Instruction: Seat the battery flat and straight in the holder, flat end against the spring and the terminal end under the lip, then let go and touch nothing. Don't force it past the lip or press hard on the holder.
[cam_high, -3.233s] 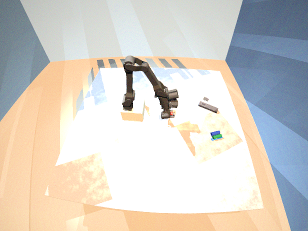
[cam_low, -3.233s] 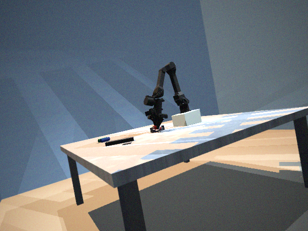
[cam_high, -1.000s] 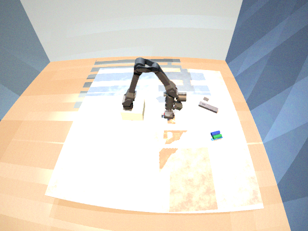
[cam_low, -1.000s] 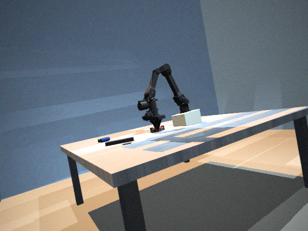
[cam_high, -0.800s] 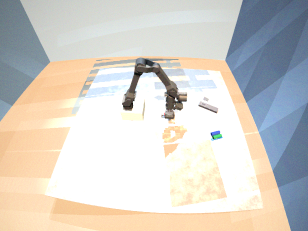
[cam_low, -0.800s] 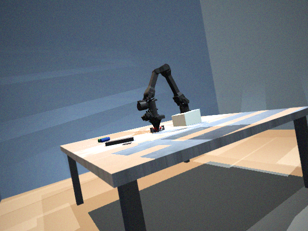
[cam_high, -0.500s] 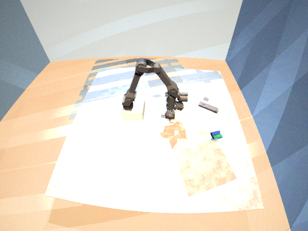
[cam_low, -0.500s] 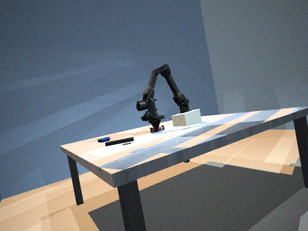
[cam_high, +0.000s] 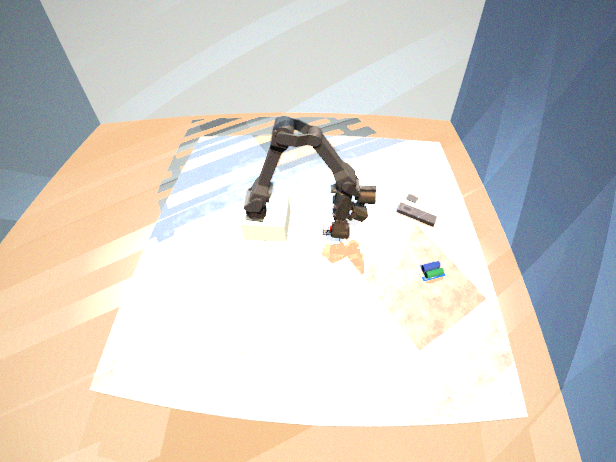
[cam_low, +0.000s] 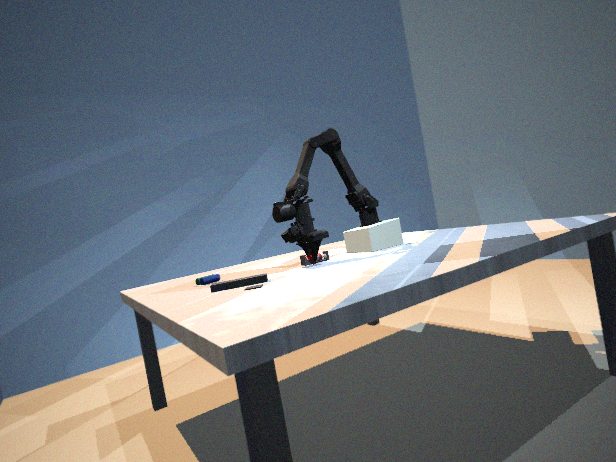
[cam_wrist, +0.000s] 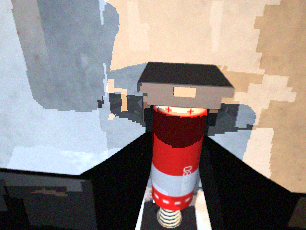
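Right now the white battery is 10 mm above my gripper tip. Also, from my gripper tip: dark bar: 310 mm ahead, 110 mm to the left, 10 mm above.
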